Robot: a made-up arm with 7 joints.
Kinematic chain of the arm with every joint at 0, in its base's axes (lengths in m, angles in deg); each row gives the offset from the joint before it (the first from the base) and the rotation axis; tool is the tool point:
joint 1: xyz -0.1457 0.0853 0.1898 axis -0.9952 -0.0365 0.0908
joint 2: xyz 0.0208 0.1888 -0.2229 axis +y
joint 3: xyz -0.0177 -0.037 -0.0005 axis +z
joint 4: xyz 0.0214 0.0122 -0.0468 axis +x
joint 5: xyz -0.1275 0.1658 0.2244 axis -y
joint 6: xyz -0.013 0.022 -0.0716 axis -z
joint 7: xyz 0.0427 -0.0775 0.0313 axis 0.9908 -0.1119 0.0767
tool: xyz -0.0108 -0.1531 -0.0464
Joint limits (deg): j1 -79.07..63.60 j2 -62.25..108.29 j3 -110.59..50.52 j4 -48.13..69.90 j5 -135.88..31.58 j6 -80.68..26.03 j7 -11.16..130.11
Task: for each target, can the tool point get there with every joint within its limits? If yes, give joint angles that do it. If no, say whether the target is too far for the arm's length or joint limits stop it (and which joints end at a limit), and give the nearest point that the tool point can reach.
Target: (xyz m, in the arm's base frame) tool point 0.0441 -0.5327 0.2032
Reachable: no: joint limits stop it (at a limit: joint 2, joint 3, joint 5, joint 6) | nearest point -0.0110 -0.3271 0.1980 | short by 0.213 m
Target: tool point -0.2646 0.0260 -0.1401
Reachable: yes | joints 35.92 -28.89 12.32 11.45 -27.54 -6.05 39.75
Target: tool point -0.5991 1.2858 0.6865
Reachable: no: too far | nearest point -0.3272 0.7655 0.4633 | short by 0.628 m
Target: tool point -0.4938 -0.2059 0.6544
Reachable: no: joint limits stop it (at a limit: joint 1, joint 4, joint 5, joint 6) | nearest point -0.3701 -0.0377 0.5391 | short by 0.238 m
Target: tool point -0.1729 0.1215 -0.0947
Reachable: yes | joints 26.38 -32.47 -63.74 55.00 17.81 0.53 42.76
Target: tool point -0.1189 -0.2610 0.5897
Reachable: no: joint limits stop it (at a limit: joint 1, joint 4, joint 5, joint 6) | nearest point -0.1147 -0.1340 0.5247 | short by 0.143 m
